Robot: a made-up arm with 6 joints.
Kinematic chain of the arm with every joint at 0, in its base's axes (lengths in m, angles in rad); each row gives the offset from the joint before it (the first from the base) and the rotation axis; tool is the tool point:
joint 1: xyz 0 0 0.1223 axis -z
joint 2: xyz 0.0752 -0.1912 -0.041 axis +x
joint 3: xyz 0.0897 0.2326 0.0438 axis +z
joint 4: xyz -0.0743 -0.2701 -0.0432 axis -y
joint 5: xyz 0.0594 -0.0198 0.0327 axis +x
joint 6: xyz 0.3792 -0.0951 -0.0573 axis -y
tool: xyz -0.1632 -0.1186 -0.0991
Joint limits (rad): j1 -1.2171..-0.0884 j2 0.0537..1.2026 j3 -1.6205..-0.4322 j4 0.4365..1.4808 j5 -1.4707..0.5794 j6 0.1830..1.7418
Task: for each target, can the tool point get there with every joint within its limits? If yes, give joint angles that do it. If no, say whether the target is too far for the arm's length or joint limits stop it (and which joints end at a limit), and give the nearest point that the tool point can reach.
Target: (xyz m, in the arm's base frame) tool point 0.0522 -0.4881 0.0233
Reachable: yes | joints -0.9140 0.9429 -1.4371 0.5543 -0.3106 0.5898
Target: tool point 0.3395 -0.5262 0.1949
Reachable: yes | joints -0.5515 0.2793 -0.6471 0.8526 -0.4355 0.7518
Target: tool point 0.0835 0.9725 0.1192
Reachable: no: joint limits stop it (at a limit: joint 1, joint 2, joint 3, joint 4, joint 5) | nearest point 0.3658 0.3442 -0.1913 | short by 0.756 m
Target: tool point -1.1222 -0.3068 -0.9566
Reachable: no: too far | nearest point -0.3261 -0.3801 -0.1248 | short by 1.154 m
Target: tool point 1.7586 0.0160 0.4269
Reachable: no: too far | nearest point 0.8016 -0.0476 0.2186 | short by 0.981 m
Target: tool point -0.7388 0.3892 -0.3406
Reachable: no: joint limits stop it (at a limit: joint 1, joint 2, joint 3, joint 4) | nearest point -0.2887 -0.1985 -0.0393 | short by 0.799 m
